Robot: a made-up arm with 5 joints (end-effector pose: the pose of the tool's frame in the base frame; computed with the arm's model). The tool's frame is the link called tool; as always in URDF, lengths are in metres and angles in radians. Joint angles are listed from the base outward.
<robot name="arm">
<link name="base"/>
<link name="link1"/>
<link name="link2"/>
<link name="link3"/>
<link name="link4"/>
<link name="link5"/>
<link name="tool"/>
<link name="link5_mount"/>
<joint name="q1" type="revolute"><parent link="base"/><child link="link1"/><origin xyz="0 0 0.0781" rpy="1.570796 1.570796 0"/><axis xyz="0 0 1"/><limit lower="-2.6" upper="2.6"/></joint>
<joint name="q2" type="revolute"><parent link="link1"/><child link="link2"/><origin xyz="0.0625 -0.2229 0.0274" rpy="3.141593 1.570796 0"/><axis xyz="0 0 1"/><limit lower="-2.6" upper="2.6"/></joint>
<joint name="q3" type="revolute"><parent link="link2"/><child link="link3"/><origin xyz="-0.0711 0.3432 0.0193" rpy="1.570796 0 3.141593"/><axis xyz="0 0 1"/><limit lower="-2.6" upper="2.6"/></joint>
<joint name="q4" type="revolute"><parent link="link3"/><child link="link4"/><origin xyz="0.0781 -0.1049 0.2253" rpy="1.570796 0 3.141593"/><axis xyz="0 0 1"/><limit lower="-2.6" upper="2.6"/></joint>
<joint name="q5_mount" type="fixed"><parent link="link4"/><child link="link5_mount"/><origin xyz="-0.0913 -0.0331 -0.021" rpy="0 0 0"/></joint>
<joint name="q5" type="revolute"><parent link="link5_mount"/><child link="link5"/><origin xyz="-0.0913 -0.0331 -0.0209" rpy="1.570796 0 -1.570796"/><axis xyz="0 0 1"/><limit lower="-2.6" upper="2.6"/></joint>
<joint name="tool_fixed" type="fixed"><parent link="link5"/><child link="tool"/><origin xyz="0.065 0.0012 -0.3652" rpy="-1.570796 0 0"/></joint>
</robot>
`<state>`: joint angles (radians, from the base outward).
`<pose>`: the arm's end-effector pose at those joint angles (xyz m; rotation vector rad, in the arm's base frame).
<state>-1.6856 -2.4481 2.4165 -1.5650 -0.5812</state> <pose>0.2174 0.2520 0.0070 2.2212 -0.0841 -0.4243</pose>
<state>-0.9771 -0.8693 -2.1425 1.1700 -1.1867</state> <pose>-0.2409 0.5471 0.6742 0.9362 0.1393 0.2487</pose>
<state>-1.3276 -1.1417 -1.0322 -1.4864 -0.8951</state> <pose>-0.3708 0.3202 0.3677 0.9120 0.7296 -2.8688</pose>
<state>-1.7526 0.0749 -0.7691 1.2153 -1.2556</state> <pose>0.0263 0.0414 1.0283 1.2057 1.9740 1.2585</pose>
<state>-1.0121 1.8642 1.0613 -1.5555 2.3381</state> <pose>0.0377 -0.3370 0.0008 0.3206 -2.3669 -0.2151</pose>
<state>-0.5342 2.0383 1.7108 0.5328 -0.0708</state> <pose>0.1205 -0.4086 -0.1868 -1.0244 -1.1447 1.9332</pose>
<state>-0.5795 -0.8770 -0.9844 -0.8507 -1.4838</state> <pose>-0.4219 0.3298 0.1502 1.9061 1.2960 -1.0524</pose>
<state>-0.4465 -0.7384 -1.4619 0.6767 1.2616</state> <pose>-0.5691 0.4067 0.4218 0.7604 -1.6686 -0.9568</pose>
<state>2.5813 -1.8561 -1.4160 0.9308 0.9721</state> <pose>-0.0263 0.5897 0.0310 -0.7036 1.1614 0.3312</pose>
